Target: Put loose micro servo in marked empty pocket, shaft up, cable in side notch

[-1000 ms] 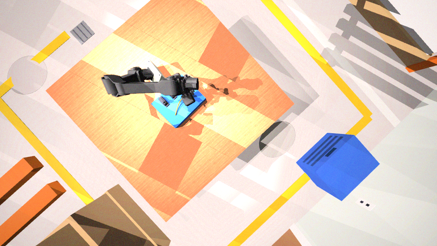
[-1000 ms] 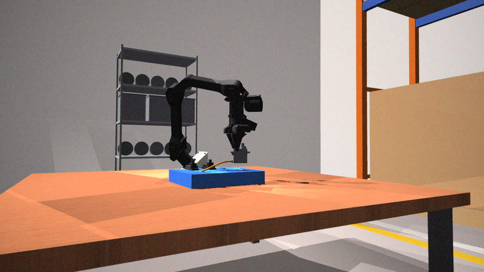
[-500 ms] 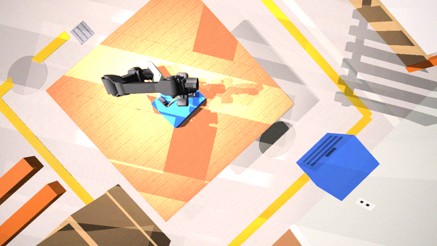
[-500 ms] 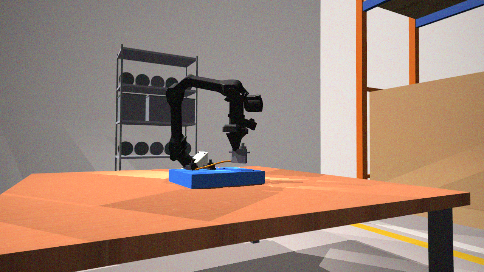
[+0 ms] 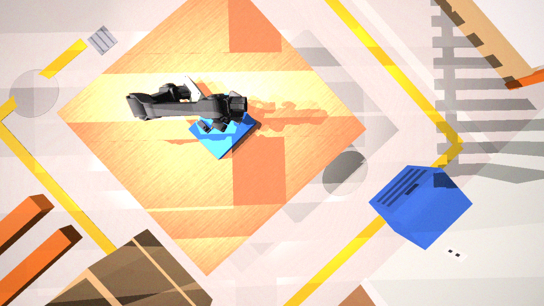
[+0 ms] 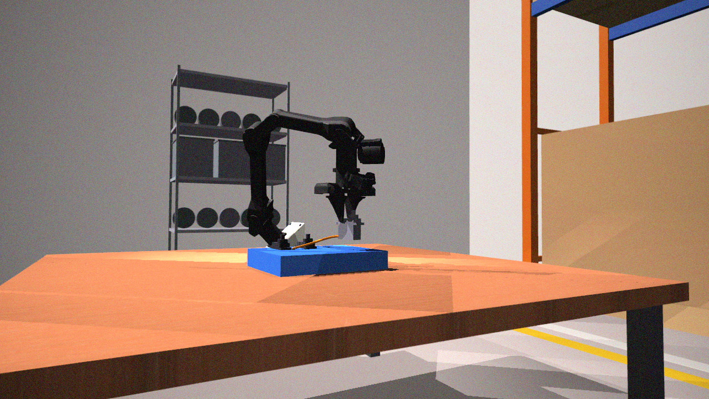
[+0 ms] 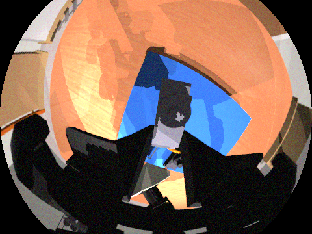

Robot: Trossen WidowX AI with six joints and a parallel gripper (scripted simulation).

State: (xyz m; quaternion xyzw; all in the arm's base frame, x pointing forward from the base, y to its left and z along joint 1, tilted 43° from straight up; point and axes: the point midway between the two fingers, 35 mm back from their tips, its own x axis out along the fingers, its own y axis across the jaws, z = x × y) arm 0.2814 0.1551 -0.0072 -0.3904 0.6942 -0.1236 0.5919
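Now: the blue deck 10 cm below my gripper tip, 7 cm to the right of it and 2 cm ahead of it.
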